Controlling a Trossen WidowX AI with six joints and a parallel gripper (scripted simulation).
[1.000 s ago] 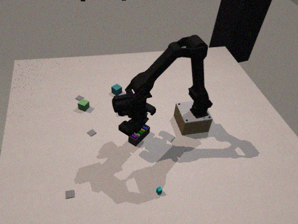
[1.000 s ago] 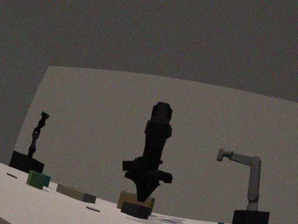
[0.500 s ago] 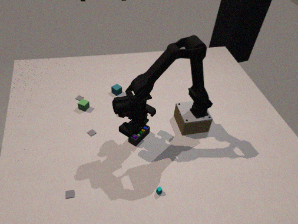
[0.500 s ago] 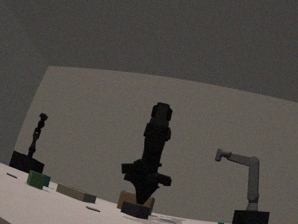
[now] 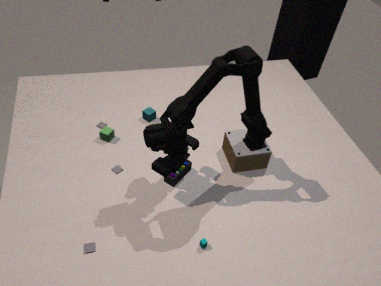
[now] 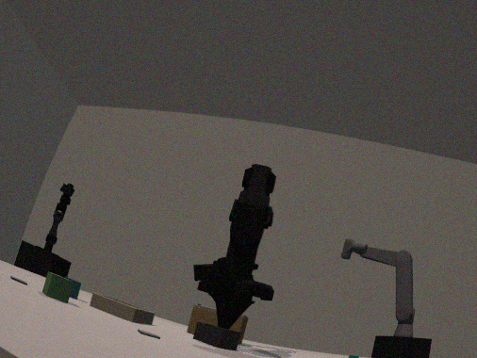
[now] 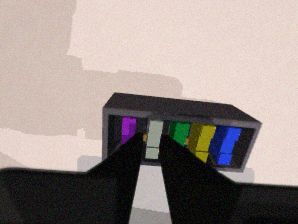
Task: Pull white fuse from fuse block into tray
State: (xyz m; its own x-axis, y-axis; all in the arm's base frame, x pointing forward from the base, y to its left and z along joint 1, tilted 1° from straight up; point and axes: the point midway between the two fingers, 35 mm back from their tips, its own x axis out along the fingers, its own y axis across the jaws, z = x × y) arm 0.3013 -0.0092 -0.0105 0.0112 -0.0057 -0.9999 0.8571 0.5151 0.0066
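The white fuse is 10 mm below my gripper tip. Round my gripper tip: green cube: 170 mm ahead, 280 mm to the right, 20 mm below; then beige tray: 50 mm behind, 210 mm to the right, 30 mm below.
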